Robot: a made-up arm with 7 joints. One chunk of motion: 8 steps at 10 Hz.
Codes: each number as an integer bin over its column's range. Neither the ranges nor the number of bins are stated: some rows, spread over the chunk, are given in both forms.
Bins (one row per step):
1: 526 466 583 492 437 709 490
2: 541 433 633 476 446 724 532
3: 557 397 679 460 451 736 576
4: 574 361 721 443 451 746 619
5: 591 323 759 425 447 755 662
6: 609 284 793 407 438 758 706
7: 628 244 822 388 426 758 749
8: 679 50 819 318 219 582 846
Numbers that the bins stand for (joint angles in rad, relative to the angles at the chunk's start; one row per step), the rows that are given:
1: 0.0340 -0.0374 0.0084 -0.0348 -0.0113 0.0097 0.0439
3: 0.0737 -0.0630 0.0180 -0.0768 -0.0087 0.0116 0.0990
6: 0.1403 -0.1048 0.0294 -0.1463 -0.0111 0.0131 0.1823
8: 0.2300 -0.1915 0.0320 -0.2630 -0.0505 0.0008 0.2720
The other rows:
2: 0.0532 -0.0496 0.0134 -0.0558 -0.0096 0.0107 0.0708
4: 0.0955 -0.0763 0.0222 -0.0991 -0.0087 0.0123 0.1266
5: 0.1172 -0.0904 0.0260 -0.1227 -0.0095 0.0129 0.1541
7: 0.1646 -0.1196 0.0323 -0.1712 -0.0132 0.0131 0.2098

